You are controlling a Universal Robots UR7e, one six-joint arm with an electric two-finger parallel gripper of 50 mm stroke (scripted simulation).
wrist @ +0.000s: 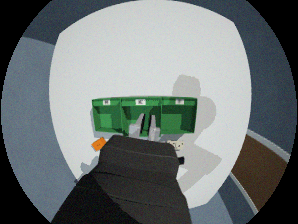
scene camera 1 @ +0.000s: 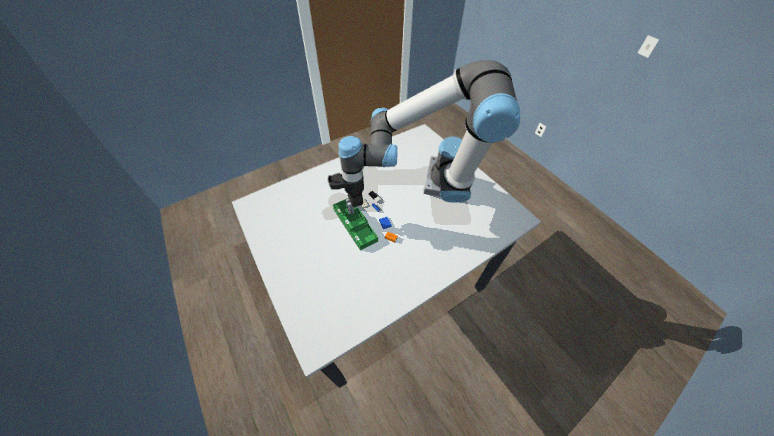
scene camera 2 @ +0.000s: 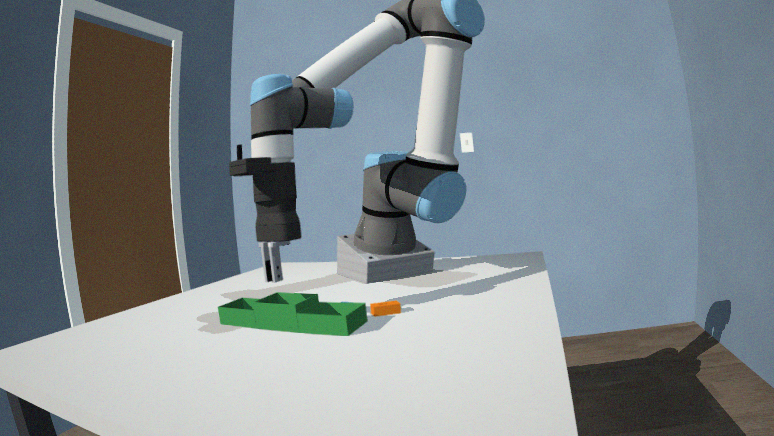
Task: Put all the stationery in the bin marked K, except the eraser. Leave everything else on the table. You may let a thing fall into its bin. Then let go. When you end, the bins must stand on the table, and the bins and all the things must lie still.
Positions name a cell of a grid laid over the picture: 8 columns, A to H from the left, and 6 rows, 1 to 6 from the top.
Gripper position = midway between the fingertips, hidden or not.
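Observation:
My gripper (scene camera 2: C4) is there for me to see, and the wrist view gives me sight of the gripper (wrist: D4) too.

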